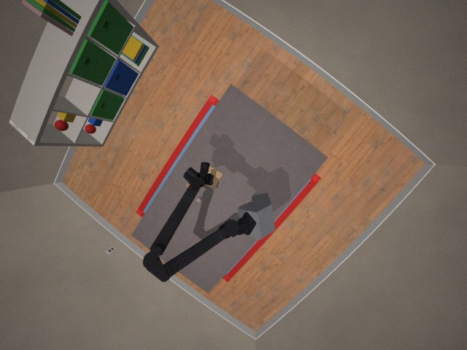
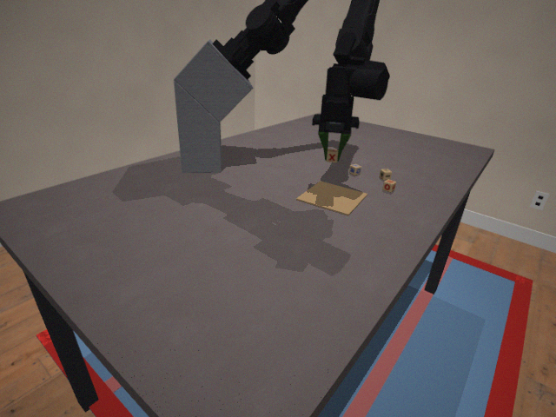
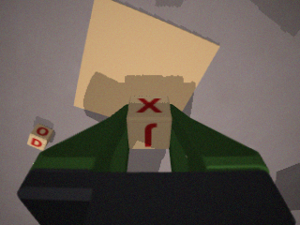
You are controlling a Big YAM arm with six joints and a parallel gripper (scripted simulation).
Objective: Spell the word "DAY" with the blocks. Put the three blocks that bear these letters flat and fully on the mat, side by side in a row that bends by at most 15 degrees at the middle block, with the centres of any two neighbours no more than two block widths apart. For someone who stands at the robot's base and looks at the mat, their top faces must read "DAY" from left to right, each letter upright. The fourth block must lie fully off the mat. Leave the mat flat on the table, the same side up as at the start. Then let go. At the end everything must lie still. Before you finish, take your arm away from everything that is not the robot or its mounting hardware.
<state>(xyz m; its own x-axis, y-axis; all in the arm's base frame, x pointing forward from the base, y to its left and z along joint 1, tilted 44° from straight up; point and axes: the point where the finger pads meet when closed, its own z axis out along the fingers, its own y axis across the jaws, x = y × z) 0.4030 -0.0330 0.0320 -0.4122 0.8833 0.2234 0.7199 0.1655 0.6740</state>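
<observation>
My hand is 3 cm to the right of the tan mat and 11 cm above it. Also, from my hand: wooden block (right at my hand).
</observation>
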